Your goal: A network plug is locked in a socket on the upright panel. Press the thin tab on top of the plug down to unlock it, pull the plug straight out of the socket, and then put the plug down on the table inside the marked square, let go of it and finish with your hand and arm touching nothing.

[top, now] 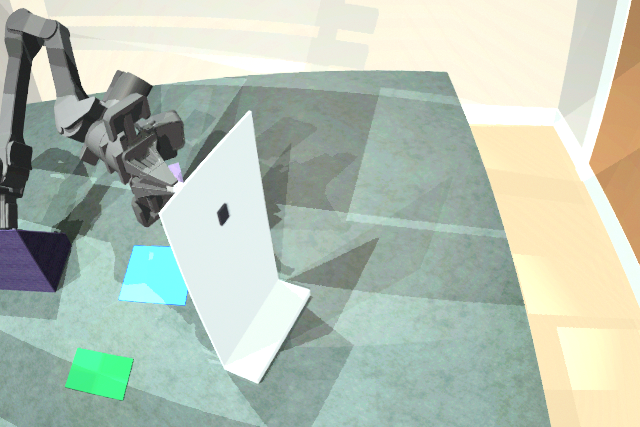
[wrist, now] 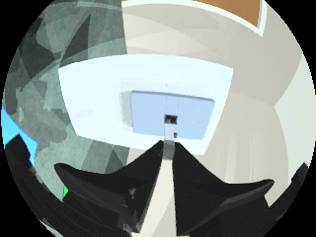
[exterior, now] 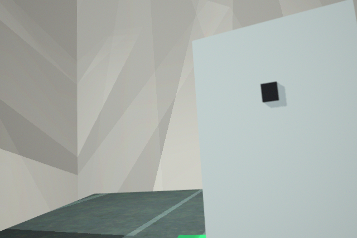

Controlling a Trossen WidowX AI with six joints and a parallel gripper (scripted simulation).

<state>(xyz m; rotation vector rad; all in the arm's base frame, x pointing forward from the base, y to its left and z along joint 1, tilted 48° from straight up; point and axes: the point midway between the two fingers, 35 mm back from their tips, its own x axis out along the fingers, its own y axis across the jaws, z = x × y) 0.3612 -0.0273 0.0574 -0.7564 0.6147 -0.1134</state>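
Now: gripper tip 11 cm past the cyan square, 4 cm to the right of it and 22 cm above it. Round my gripper tip: white upright panel 7 cm ahead, 5 cm to the right, 8 cm below; network plug 1 cm ahead; green square 16 cm behind, 17 cm to the right, 22 cm below.
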